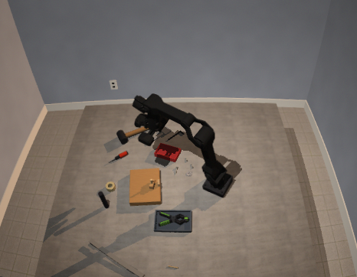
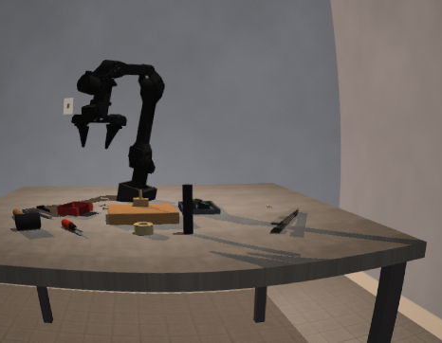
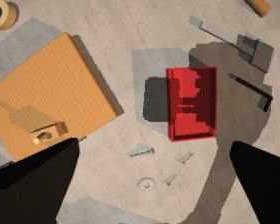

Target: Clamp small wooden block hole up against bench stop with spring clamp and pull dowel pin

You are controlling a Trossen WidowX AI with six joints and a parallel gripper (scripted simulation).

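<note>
My gripper is now 140 mm to the right of the dowel pin and 190 mm above it. Round my hand: bench stop 30 mm behind, 130 mm to the left, 200 mm below; then red tray 30 mm behind, 90 mm to the right, 230 mm below; then small wooden block 140 mm to the left, 200 mm below.
</note>
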